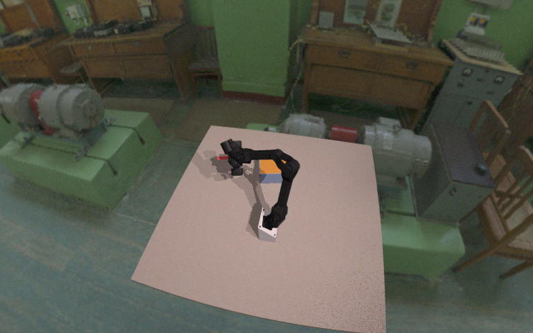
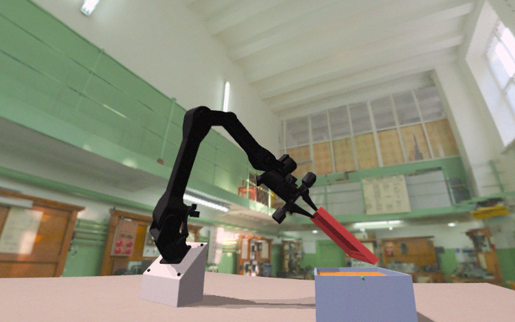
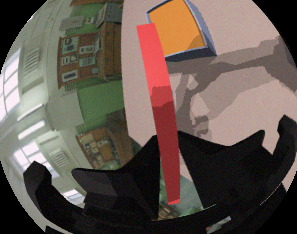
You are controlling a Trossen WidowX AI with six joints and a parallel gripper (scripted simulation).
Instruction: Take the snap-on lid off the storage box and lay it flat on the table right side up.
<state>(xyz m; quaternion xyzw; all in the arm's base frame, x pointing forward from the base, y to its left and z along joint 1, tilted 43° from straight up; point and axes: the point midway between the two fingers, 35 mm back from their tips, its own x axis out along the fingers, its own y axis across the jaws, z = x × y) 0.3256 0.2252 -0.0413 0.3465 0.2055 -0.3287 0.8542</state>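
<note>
The lid lies 6 cm ahead of my gripper tip, 2 cm to the left of it and 6 cm below it. The rest, counted from my gripper tip: grey-blue storage box 8 cm ahead, 21 cm to the right, 19 cm below.
</note>
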